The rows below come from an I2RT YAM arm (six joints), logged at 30 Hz.
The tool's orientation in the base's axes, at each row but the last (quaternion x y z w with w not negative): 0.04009 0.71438 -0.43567 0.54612; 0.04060 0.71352 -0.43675 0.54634; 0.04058 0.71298 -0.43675 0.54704; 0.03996 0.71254 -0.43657 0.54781; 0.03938 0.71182 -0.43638 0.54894; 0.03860 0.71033 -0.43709 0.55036; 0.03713 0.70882 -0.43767 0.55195; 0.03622 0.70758 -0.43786 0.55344; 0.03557 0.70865 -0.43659 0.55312; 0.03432 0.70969 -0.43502 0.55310; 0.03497 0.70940 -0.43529 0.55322; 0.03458 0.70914 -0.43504 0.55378
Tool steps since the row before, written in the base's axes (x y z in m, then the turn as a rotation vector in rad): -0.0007 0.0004 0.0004 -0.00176 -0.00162 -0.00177; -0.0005 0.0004 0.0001 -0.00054 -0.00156 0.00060; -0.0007 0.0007 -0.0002 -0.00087 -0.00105 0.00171; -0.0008 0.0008 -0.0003 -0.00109 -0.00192 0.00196; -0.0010 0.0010 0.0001 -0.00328 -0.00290 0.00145; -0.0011 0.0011 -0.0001 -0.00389 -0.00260 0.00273; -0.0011 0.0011 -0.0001 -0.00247 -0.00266 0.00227; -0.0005 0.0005 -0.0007 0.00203 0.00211 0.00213; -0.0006 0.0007 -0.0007 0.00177 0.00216 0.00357; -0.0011 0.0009 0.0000 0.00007 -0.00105 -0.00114; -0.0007 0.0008 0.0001 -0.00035 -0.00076 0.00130; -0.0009 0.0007 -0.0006 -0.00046 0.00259 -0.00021
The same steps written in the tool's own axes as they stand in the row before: -0.0002 -0.0004 -0.0008 0.00283 -0.00091 -0.00019; 0.0000 -0.0001 -0.0006 0.00038 -0.00160 0.00063; 0.0001 0.0002 -0.0010 -0.00061 -0.00210 0.00002; 0.0002 0.0002 -0.0011 -0.00036 -0.00290 0.00043; -0.0001 0.0000 -0.0014 0.00134 -0.00438 -0.00055; 0.0000 0.0001 -0.0016 0.00040 -0.00526 -0.00122; 0.0000 0.0001 -0.0016 0.00025 -0.00427 -0.00011; 0.0005 0.0004 -0.0007 -0.00343 0.00115 0.00013; 0.0005 0.0005 -0.0009 -0.00453 0.00021 -0.00011; 0.0000 0.0000 -0.0014 0.00136 0.00005 0.00075; -0.0002 0.0001 -0.0011 -0.00060 -0.00141 0.00022; 0.0005 0.0003 -0.0011 -0.00077 0.00148 -0.00204
